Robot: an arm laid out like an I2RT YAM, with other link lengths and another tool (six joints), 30 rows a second.
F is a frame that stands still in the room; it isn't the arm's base.
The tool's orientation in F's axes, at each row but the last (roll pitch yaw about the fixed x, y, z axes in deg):
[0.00, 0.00, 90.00]
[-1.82, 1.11, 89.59]
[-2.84, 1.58, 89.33]
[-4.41, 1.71, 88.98]
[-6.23, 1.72, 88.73]
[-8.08, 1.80, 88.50]
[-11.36, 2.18, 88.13]
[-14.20, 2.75, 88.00]
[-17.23, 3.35, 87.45]
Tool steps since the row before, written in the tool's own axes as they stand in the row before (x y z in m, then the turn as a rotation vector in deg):
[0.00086, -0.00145, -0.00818, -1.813, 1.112, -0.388]
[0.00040, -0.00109, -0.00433, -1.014, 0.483, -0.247]
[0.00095, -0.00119, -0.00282, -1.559, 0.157, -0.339]
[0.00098, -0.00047, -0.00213, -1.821, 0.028, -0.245]
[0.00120, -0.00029, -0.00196, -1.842, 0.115, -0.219]
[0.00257, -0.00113, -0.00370, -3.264, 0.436, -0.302]
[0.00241, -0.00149, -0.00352, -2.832, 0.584, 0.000]
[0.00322, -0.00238, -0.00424, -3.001, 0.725, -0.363]
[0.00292, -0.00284, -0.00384, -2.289, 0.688, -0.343]
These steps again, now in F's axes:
[0.00145, 0.00086, -0.00818, -1.112, -1.813, -0.388]
[0.00123, 0.00031, -0.00430, -0.482, -1.015, -0.243]
[0.00134, 0.00086, -0.00278, -0.158, -1.566, -0.303]
[0.00065, 0.00091, -0.00212, -0.042, -1.827, -0.192]
[0.00053, 0.00113, -0.00195, -0.131, -1.846, -0.175]
[0.00170, 0.00241, -0.00358, -0.475, -3.262, -0.258]
[0.00223, 0.00222, -0.00325, -0.665, -2.814, -0.007]
[0.00345, 0.00293, -0.00368, -0.719, -3.000, -0.385]
[0.00397, 0.00258, -0.00299, -0.658, -2.289, -0.397]

